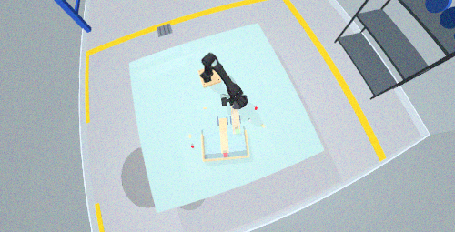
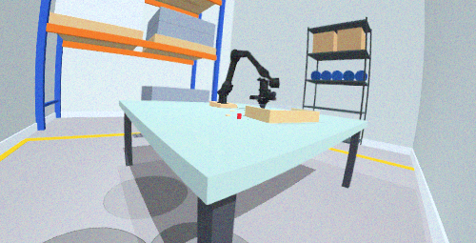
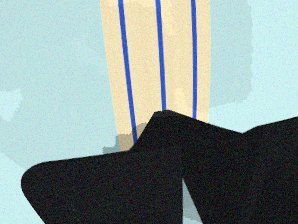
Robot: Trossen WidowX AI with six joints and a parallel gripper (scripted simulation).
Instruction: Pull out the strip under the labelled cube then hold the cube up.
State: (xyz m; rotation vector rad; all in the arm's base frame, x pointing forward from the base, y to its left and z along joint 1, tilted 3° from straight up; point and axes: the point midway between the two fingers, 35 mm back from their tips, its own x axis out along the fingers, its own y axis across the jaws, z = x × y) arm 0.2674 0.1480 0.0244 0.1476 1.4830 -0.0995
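Now: the labelled cube 210 mm ahead of my gripper tip, 40 mm to the right of it and 20 mm above it. The rest, counted from my gripper tip: grey block: 150 mm ahead, 70 mm to the left.
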